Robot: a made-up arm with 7 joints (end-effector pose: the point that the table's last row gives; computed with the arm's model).
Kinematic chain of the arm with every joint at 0, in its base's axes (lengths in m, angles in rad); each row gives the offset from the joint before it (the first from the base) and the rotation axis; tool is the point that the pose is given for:
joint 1: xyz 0 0 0.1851 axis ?
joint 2: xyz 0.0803 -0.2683 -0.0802 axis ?
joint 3: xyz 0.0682 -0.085 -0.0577 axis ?
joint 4: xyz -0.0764 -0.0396 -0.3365 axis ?
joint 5: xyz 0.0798 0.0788 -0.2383 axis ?
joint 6: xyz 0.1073 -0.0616 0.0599 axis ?
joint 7: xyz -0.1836 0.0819 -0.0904 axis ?
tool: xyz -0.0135 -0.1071 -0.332
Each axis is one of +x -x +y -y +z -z.
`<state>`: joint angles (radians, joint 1 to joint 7).
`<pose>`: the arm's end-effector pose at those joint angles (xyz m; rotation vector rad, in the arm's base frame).
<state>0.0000 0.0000 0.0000 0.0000 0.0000 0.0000 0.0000</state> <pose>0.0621 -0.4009 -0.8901 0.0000 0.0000 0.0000</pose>
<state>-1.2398 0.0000 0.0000 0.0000 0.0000 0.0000 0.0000</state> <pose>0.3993 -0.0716 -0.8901 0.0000 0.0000 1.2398</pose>
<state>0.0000 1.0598 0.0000 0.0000 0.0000 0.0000 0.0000</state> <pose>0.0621 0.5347 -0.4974 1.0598 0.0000 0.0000</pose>
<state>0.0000 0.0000 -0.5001 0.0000 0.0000 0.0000 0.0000</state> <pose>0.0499 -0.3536 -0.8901 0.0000 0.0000 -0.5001</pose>
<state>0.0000 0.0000 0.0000 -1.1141 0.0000 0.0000 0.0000</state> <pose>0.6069 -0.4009 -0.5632 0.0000 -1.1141 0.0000</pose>
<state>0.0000 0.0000 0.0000 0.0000 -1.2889 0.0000 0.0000</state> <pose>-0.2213 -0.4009 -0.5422 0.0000 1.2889 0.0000</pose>
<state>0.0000 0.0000 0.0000 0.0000 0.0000 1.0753 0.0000</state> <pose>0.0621 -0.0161 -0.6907 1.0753 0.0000 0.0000</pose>
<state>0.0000 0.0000 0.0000 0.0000 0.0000 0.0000 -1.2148</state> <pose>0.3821 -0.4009 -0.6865 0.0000 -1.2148 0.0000</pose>
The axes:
joint 1: -z
joint 2: +x
joint 3: +z
joint 4: +y
joint 5: -y
joint 6: +x
joint 7: +y

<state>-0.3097 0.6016 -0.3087 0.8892 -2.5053 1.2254 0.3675</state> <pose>0.1789 0.3144 -0.2267 0.2399 -2.3250 0.8724</pose>
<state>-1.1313 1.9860 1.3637 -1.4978 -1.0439 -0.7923 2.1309</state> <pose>-0.1226 0.1419 -0.0143 0.4332 0.7723 2.0129</pose>
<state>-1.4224 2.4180 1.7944 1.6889 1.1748 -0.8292 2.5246</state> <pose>-0.2052 0.1827 -0.1488 -0.5336 0.5277 2.0137</pose>
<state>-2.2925 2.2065 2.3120 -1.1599 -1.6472 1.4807 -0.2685</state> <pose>0.0184 -0.3215 0.1758 -0.9847 -0.8963 -0.8888</pose>
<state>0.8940 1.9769 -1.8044 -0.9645 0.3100 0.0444 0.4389</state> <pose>0.5107 0.3795 -0.0250 1.2902 0.7217 -2.1640</pose>
